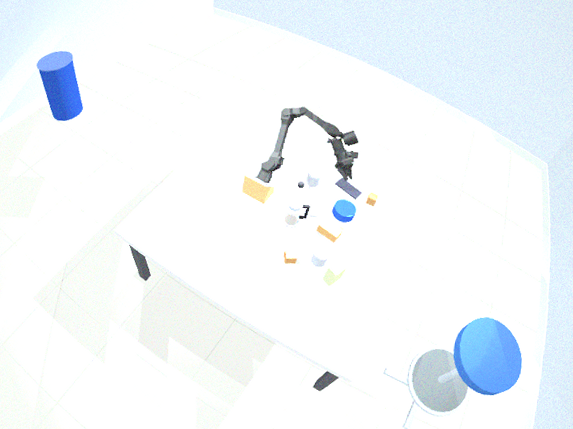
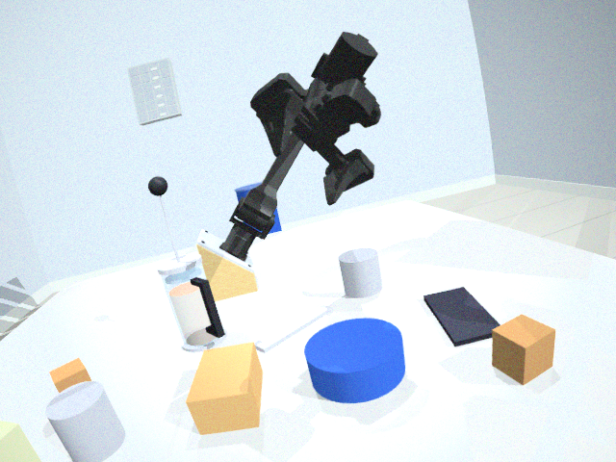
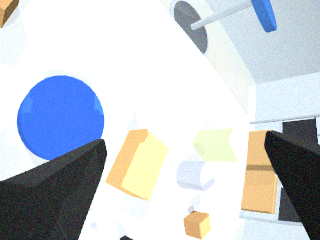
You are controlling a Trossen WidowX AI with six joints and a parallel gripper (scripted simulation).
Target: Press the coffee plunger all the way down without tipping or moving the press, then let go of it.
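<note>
Right now my gripper tip is 140 mm past the glass coffee press, 200 mm to the left of it and 110 mm above it. From my gripper tip the other things lie so: blue disc: 30 mm ahead, 10 mm to the left, 220 mm below; then dark slab: 30 mm behind, 190 mm to the left, 240 mm below; then orange block: 40 mm ahead, 150 mm to the right, 220 mm below.
</note>
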